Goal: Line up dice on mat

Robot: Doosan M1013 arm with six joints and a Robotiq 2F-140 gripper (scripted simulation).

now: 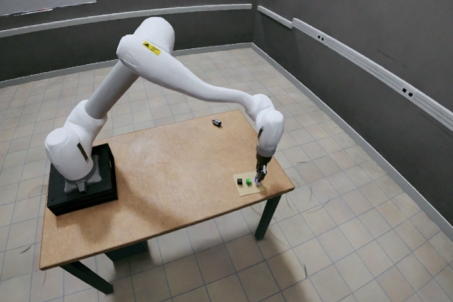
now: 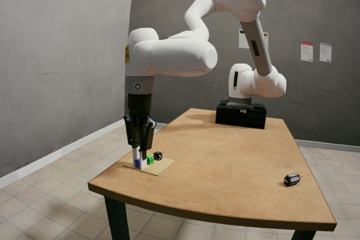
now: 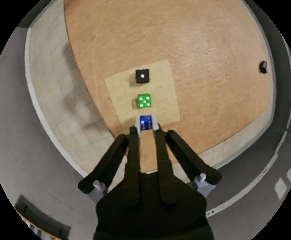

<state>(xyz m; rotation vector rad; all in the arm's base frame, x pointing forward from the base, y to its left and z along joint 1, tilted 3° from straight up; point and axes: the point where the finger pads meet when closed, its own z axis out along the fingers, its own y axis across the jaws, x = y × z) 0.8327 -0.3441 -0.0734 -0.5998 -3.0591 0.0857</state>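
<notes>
My gripper is now 2 cm above the blue die. The rest, counted from my hand: tan mat: 4 cm behind, 2 cm to the left, 4 cm below; then green die: 4 cm behind, 2 cm to the left, 2 cm below; then black die: 9 cm behind, 4 cm to the left, 2 cm below.
</notes>
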